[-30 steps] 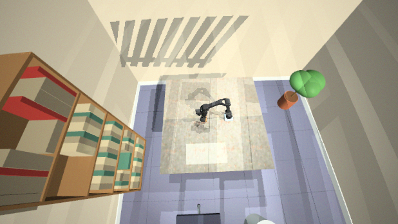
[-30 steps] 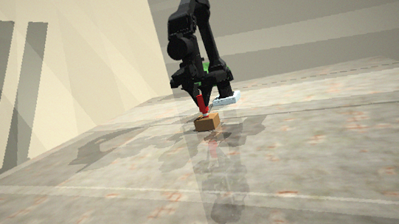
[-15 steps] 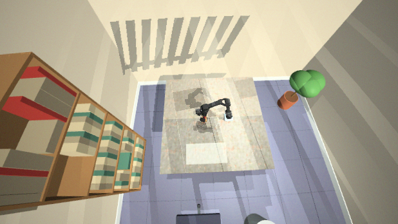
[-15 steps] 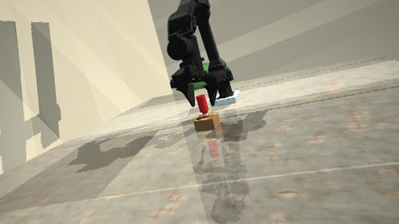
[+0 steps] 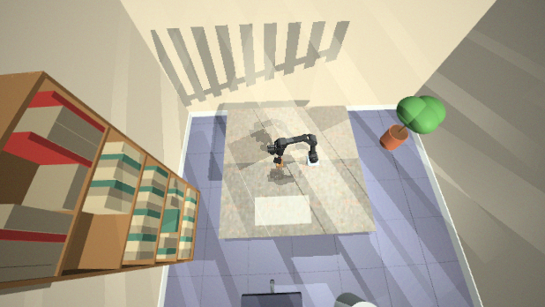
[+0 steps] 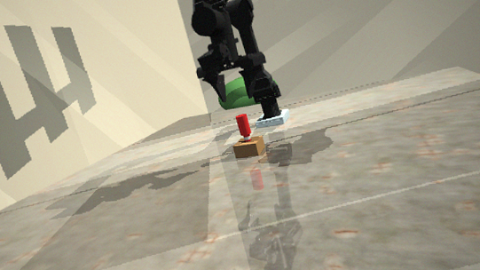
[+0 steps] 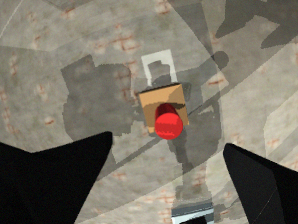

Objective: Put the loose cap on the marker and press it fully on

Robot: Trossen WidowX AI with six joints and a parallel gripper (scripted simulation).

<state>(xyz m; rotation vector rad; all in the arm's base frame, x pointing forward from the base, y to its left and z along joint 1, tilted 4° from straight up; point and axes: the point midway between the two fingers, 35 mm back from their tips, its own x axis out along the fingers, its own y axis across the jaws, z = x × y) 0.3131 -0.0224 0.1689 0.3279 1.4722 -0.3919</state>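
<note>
Right now the red cap is 70 mm below my gripper tip. Round my gripper tip: brown holder block: 130 mm below; red marker: 80 mm below.
</note>
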